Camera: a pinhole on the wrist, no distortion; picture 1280 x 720 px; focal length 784.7 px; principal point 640.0 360.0 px. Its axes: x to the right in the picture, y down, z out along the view. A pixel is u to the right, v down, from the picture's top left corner.
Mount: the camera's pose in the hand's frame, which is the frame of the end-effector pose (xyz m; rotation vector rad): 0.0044 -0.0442 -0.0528 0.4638 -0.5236 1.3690
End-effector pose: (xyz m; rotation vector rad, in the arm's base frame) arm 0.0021 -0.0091 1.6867 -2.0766 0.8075 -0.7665
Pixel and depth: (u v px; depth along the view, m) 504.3 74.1 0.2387
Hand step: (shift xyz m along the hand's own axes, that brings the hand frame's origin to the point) 0.0662 -0.2314 0.1126
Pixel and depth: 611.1 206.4 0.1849
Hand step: 0.0245 -0.1648 0.0907
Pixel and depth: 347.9 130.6 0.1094
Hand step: 0.0223 -0.1461 0.0100
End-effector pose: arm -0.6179 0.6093 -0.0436 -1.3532 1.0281 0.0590
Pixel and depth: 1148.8 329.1 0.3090
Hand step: 0.0158 -0.0713 0.3145
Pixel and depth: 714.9 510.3 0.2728
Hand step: -0.0662 -0.1782 0.1815
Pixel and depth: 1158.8 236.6 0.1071
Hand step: 0.0210 -0.0544 0.0752
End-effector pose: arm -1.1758 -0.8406 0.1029 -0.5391 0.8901 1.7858
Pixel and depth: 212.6 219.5 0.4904
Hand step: 0.0192 -0.5598 0.1785
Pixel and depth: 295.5 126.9 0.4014
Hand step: 0.0686 -0.4396 0.1615
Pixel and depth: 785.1 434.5 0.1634
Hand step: -0.0205 -0.1152 0.0962
